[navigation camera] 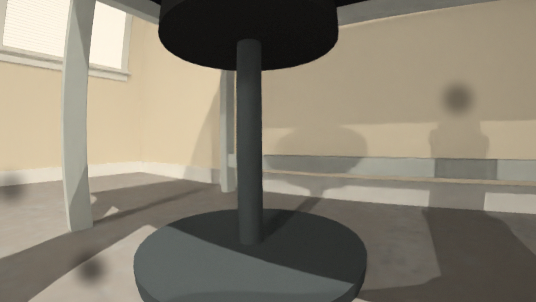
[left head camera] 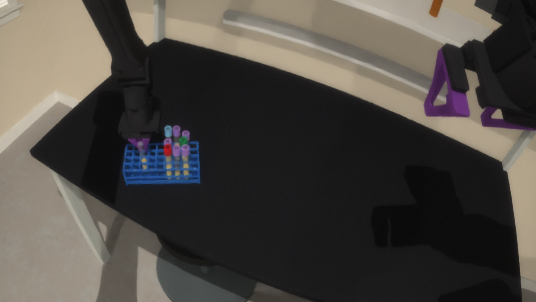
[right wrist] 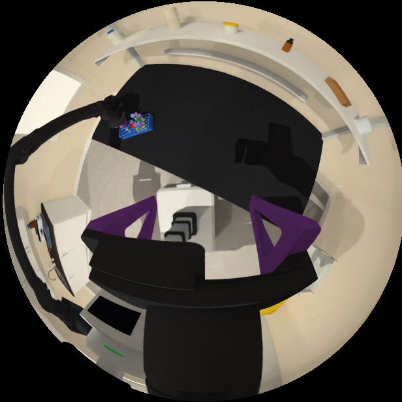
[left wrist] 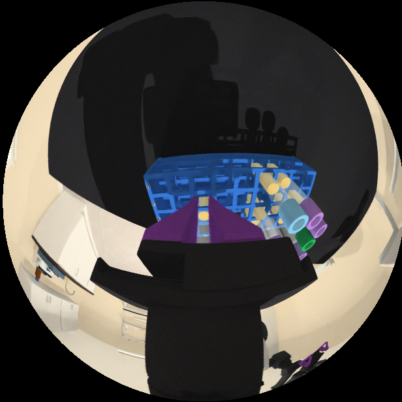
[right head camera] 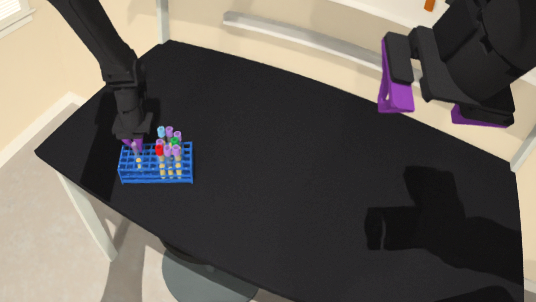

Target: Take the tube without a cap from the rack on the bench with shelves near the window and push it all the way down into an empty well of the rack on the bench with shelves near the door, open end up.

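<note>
My left gripper [left head camera: 140, 144] [right head camera: 134, 145] [left wrist: 202, 201] is shut on a clear tube without a cap [left head camera: 144, 162] [right head camera: 138, 161] [left wrist: 203, 216] with yellowish contents. The tube's lower part is inside the left part of the blue rack [left head camera: 162, 182] [right head camera: 155, 182] [left wrist: 230, 159]. In the head views, several capped tubes stand in the rack's right part. I cannot tell whether the rack rests flat on the bench. The purple fingers and black gripper body hide part of the held tube in the left wrist view. My right gripper [left head camera: 475, 116] [right head camera: 432, 111] [right wrist: 202, 200] is open and empty, high at the right, away from the rack.
The black bench top [left head camera: 280, 165] [right head camera: 280, 165] has a shelf [right wrist: 260, 50] with bottles and containers behind it. A grey rail [left head camera: 320, 45] runs along the wall. A round stool base [navigation camera: 240, 280] stands below the bench, near a bench leg [navigation camera: 76, 125].
</note>
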